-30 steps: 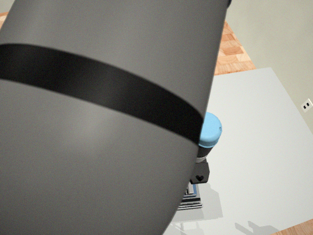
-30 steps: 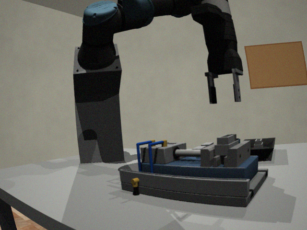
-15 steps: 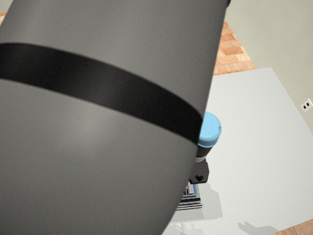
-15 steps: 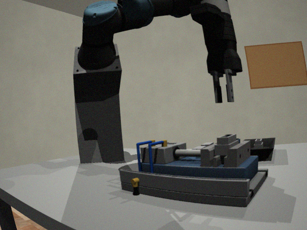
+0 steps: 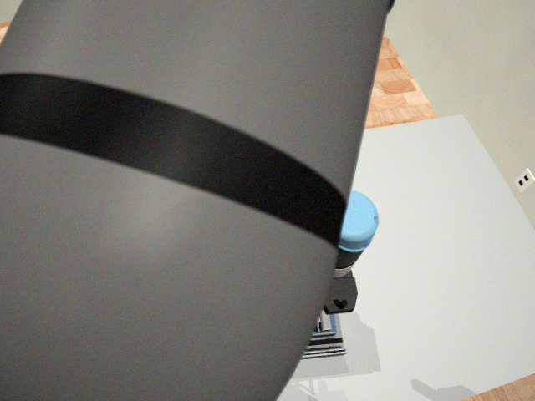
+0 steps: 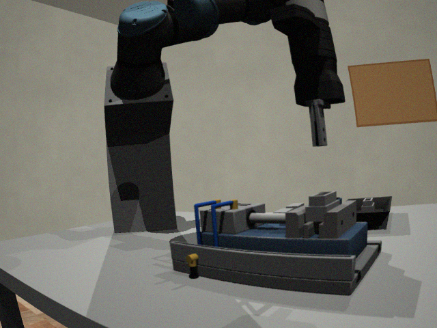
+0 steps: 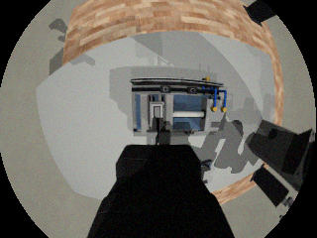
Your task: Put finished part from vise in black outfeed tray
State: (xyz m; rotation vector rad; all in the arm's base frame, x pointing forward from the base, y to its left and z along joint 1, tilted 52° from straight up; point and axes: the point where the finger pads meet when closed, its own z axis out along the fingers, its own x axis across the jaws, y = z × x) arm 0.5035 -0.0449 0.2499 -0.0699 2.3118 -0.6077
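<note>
Right now my hand is 160 mm above the blue base, 70 mm past it and 10 mm to the right of it. The rest, counted from my hand: blue fixture plate: 360 mm to the left, 200 mm below, 120 mm behind; then yellow block: 400 mm to the left, 170 mm below, 80 mm behind.
</note>
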